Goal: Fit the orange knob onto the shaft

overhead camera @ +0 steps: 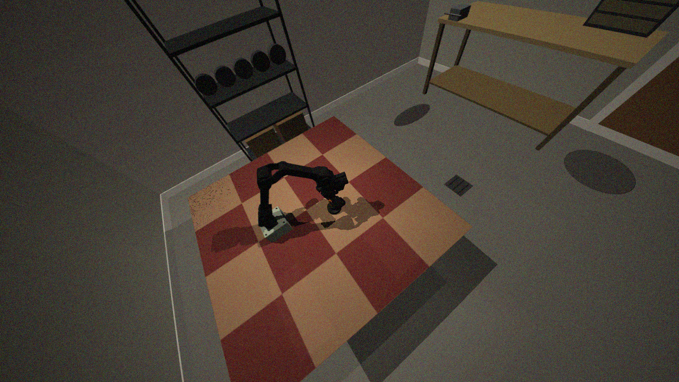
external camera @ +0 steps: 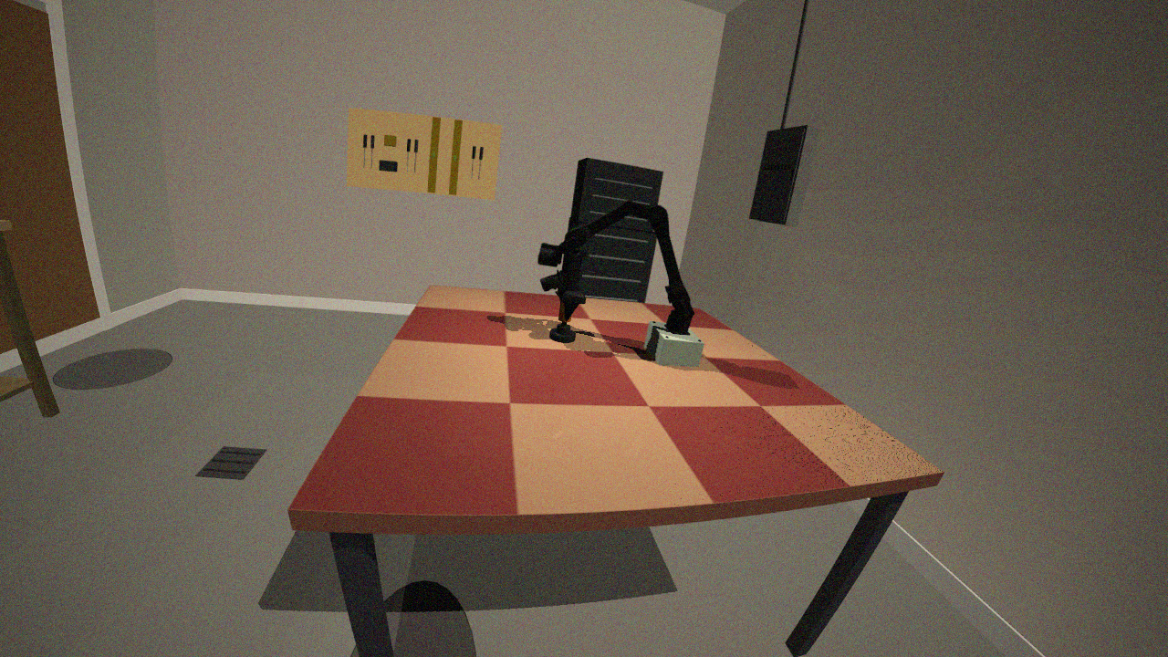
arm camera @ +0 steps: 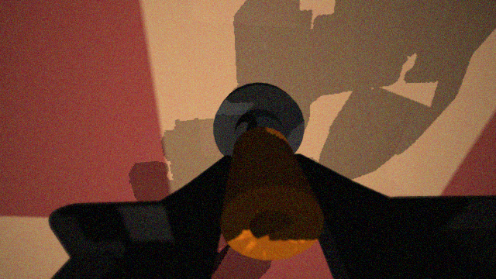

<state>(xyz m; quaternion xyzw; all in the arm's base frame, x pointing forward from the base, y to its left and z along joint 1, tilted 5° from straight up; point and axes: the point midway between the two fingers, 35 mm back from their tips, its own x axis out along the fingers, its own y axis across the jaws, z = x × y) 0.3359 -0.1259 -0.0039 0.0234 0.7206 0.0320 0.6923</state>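
My gripper tip is now 2 cm below the orange knob. Round my gripper tip: round dark pedestal (4 cm below).
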